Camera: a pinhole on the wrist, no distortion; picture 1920 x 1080 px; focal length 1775.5 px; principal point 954.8 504.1 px. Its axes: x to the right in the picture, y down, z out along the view. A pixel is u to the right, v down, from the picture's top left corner.
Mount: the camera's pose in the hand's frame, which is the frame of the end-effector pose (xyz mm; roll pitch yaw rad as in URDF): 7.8 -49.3 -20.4 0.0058 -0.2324 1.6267
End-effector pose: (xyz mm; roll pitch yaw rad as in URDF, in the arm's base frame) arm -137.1 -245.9 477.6 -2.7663 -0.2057 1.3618
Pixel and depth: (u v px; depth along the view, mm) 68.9 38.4 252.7
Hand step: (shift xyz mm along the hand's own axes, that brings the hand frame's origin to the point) 85.5 -226.0 196.1
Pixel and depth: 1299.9 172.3 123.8
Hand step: 31.9 -53.0 105.5
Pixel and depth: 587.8 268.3 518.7
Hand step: 92.1 -268.6 459.3
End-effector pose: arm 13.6 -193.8 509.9 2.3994 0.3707 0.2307
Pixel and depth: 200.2 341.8 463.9
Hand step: 69.5 -345.0 385.4
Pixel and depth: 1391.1 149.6 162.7
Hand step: 41.1 -46.0 146.9
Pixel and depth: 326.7 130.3 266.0
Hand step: 73.8 -198.6 216.5
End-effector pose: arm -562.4 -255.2 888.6 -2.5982 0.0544 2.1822
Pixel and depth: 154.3 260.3 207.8
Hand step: 45.3 -186.4 160.1
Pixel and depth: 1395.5 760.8 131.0
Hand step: -10.4 -48.9 114.7
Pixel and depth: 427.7 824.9 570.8
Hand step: -75.3 -350.9 496.6
